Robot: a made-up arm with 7 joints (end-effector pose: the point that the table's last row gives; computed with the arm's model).
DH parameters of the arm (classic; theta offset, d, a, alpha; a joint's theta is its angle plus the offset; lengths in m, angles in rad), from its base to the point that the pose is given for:
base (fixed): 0 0 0 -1.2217
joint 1: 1.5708 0 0 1.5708
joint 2: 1.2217 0 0 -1.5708
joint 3: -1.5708 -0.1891 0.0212 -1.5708
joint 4: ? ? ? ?
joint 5: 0 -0.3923 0 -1.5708
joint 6: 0 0 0 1.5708
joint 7: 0 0 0 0
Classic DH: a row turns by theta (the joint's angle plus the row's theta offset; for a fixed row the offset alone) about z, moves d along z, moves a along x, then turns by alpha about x.
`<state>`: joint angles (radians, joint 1 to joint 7).
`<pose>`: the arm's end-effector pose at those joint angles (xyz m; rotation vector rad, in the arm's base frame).
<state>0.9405 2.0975 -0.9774 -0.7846 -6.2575 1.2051 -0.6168</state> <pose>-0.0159 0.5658 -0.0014 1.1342 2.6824 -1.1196</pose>
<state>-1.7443 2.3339 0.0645 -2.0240 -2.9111 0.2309 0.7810</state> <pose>-0.1147 -0.0879 0.3722 -1.8934 -1.0943 -0.5778</pose>
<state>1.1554 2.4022 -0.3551 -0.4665 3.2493 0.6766 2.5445</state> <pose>0.2530 0.5067 0.1339 0.7757 0.9606 -2.3711</pose>
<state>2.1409 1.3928 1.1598 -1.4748 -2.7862 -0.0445 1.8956</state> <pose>0.0677 0.4799 -0.0772 1.0331 0.7366 -1.8951</pose>
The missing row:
joint 4: 0 0 -0.0475 1.5708
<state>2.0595 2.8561 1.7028 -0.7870 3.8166 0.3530 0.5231</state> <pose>0.5095 0.1583 -0.1885 -1.6232 -0.1167 1.9124</pose>
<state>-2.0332 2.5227 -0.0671 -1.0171 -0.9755 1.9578 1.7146</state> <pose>-0.3517 0.2833 0.3080 -0.3820 0.4118 -1.6557</pose>
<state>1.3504 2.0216 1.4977 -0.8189 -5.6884 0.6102 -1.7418</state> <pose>0.3196 0.4161 0.2057 1.6390 0.7147 -1.2467</pose>
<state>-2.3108 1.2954 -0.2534 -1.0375 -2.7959 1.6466 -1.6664</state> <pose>0.0171 0.1257 0.5296 0.6271 1.3395 1.6350</pose>
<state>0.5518 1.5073 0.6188 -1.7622 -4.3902 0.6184 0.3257</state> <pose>0.3700 0.2447 0.0418 -0.4555 -0.9981 0.4444</pose>
